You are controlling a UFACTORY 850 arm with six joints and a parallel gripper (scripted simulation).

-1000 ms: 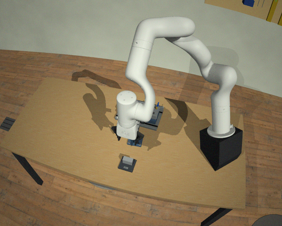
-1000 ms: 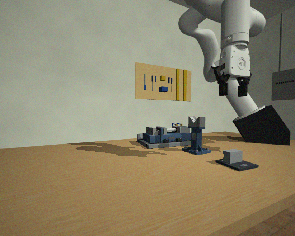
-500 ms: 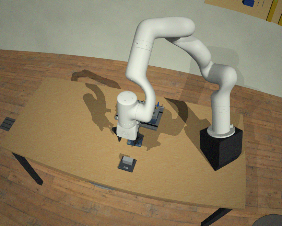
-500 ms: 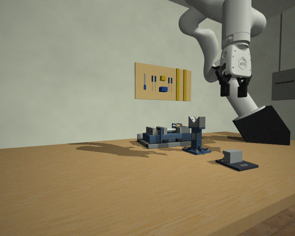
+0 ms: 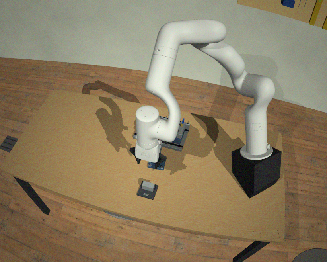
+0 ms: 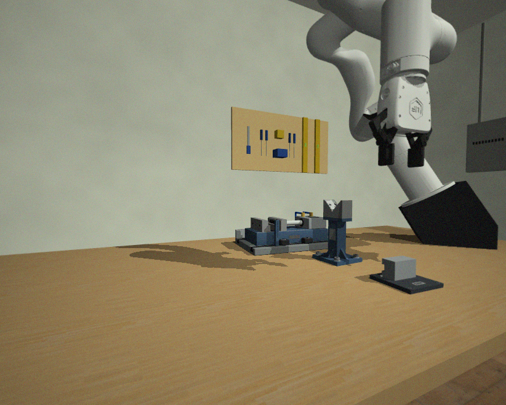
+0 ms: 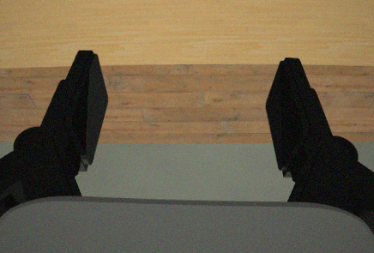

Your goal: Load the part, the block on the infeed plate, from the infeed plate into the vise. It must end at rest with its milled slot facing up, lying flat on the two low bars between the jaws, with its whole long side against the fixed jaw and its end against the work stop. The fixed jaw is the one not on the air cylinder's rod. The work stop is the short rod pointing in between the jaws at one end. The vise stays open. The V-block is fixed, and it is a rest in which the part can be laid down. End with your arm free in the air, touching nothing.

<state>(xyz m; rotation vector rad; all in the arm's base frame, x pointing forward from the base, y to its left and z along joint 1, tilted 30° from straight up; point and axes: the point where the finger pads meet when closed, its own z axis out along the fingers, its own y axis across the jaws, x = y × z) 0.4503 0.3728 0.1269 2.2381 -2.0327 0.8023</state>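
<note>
Now: the grey block 10 mm to the right of my hand and 220 mm below it. Also, from my hand: white cylinder rod (40 mm ahead, 380 mm to the right, 170 mm below); air cylinder (40 mm behind, 380 mm to the right, 170 mm below); black work stop rod (120 mm ahead, 340 mm to the right, 160 mm below).
</note>
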